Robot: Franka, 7 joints.
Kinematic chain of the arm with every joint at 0, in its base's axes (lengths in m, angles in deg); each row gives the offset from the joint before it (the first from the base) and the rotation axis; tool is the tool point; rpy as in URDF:
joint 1: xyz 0 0 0.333 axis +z
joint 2: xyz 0 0 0 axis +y
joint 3: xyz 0 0 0.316 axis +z
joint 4: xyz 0.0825 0 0 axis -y
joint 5: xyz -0.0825 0 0.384 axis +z
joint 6: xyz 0 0 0 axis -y
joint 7: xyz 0.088 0 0 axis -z
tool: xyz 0 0 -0.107 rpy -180 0 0
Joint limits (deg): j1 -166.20..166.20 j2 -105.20..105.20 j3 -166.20..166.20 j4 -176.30..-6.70 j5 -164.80..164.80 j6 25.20..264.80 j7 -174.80..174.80
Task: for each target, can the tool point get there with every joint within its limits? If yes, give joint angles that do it. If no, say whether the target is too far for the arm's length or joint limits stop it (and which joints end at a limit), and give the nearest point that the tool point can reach.
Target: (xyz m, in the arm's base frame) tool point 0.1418 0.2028 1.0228
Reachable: yes | joints 120.36 -28.45 -40.13 -80.37 132.84 64.83 104.38
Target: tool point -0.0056 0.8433 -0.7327
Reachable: no: too far | nearest point -0.0037 0.5633 -0.2810 | short by 0.531 m
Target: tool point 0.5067 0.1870 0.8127
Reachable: yes | joints -106.05 -0.94 114.18 -76.24 -102.55 192.32 -117.11
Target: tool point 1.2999 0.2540 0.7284
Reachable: no: too far | nearest point 0.8068 0.1576 0.5784 | short by 0.524 m
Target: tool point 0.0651 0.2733 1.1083
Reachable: yes | joints -106.37 -53.24 2.75 -54.27 83.14 155.87 -57.66
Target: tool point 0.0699 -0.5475 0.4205
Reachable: yes | joints 42.58 -23.32 -106.73 -108.56 -66.38 72.63 66.76
